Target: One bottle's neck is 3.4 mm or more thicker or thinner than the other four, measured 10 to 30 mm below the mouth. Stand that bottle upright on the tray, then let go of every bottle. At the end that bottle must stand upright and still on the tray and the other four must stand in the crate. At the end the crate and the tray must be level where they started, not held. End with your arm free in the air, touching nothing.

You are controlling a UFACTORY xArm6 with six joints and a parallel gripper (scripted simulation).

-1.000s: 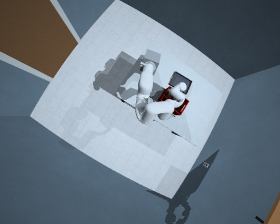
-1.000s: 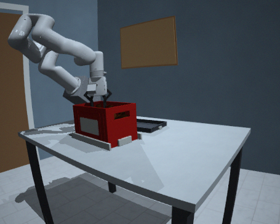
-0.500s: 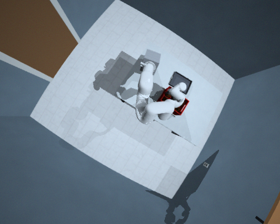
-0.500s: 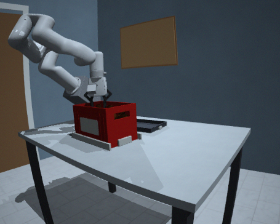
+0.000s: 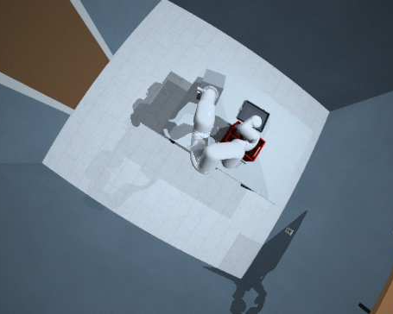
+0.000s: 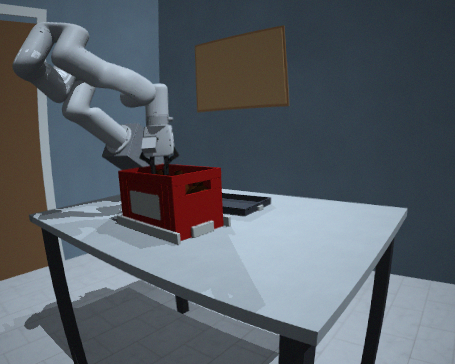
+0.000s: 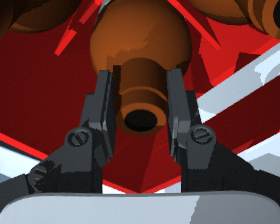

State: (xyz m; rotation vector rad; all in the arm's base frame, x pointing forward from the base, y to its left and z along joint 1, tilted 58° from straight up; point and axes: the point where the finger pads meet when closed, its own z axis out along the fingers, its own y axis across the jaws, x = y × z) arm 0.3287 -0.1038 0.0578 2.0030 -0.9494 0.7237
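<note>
The glass bottle lies 7 cm below my hand. The rest, counted from my hand: red crate: 8 cm ahead, 7 cm below, 6 cm to the right; dark tray: 23 cm to the left, 15 cm below, 12 cm ahead.
</note>
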